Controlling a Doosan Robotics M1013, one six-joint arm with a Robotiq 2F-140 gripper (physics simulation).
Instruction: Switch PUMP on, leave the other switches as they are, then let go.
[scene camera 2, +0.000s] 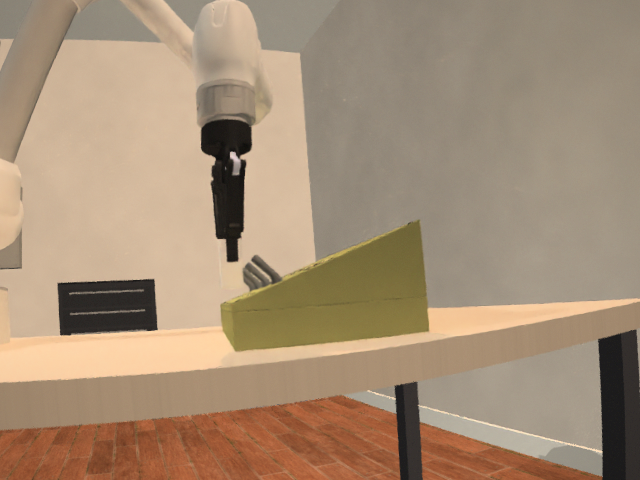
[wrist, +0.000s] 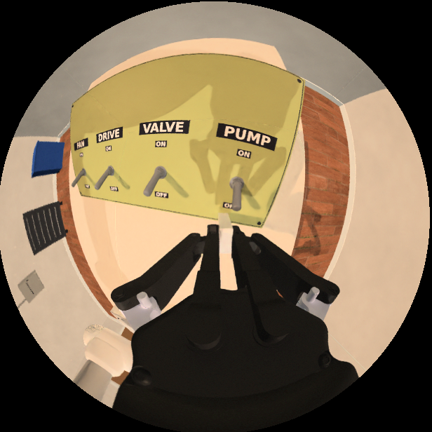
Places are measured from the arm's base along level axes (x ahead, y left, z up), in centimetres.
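Where they show: gripper, between the fingertips: (scene camera 2: 231, 288).
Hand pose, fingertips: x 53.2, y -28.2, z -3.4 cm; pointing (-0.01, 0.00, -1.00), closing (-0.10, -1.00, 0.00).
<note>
Each offset is from my fingertips to the centre of the thing. Level surfaces: height alone.
The olive sloped panel {dx +17.2, dy +13.1, dz -2.3 cm} (scene camera 2: 330, 299) (wrist: 125, 107) stands on the table. In the wrist view the PUMP lever (wrist: 237, 195) points down over its OFF label, below the PUMP sign (wrist: 247, 136). The VALVE lever (wrist: 155, 181), DRIVE lever (wrist: 104, 177) and FAN lever (wrist: 79, 177) also tilt toward OFF. In the scene view the grey levers {dx +4.4, dy -2.1, dz +2.6 cm} (scene camera 2: 263, 271) overlap. My gripper (scene camera 2: 232, 257) (wrist: 222, 221) is shut, tips down, left of the levers and apart from them in the scene view. A pale piece shows at the fingertips; what it is I cannot tell.
The panel sits near the edge of the wooden table {dz -8.2 cm} (scene camera 2: 129, 356), its high end to the right in the scene view. A dark slatted object (scene camera 2: 107, 307) (wrist: 45, 227) is in the background. A blue box (wrist: 48, 158) is at the wrist view's left.
</note>
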